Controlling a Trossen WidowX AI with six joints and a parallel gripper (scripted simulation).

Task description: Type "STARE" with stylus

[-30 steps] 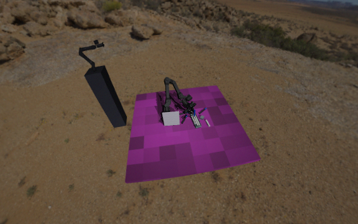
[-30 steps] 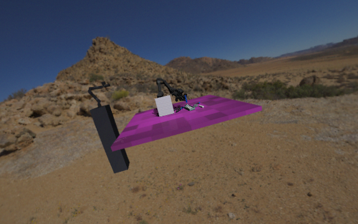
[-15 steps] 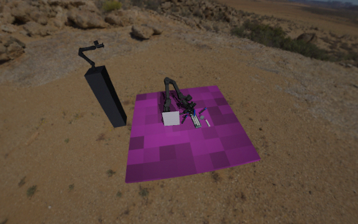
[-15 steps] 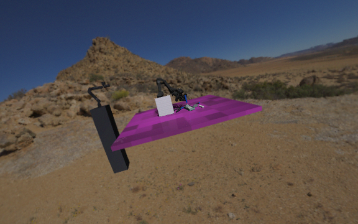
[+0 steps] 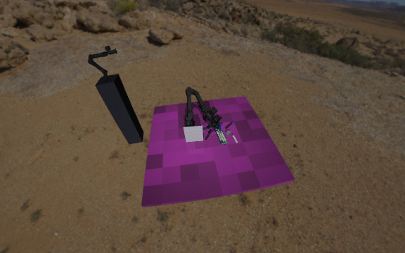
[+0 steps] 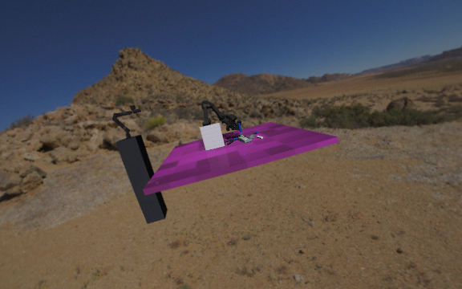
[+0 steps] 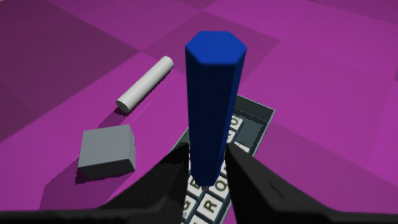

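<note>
My gripper tip is 2 cm above the blue hexagonal stylus. The rest, counted from my gripper tip: white cylinder: 14 cm ahead, 9 cm to the right, 10 cm below; grey block: 11 cm ahead, 1 cm to the left, 10 cm below.
</note>
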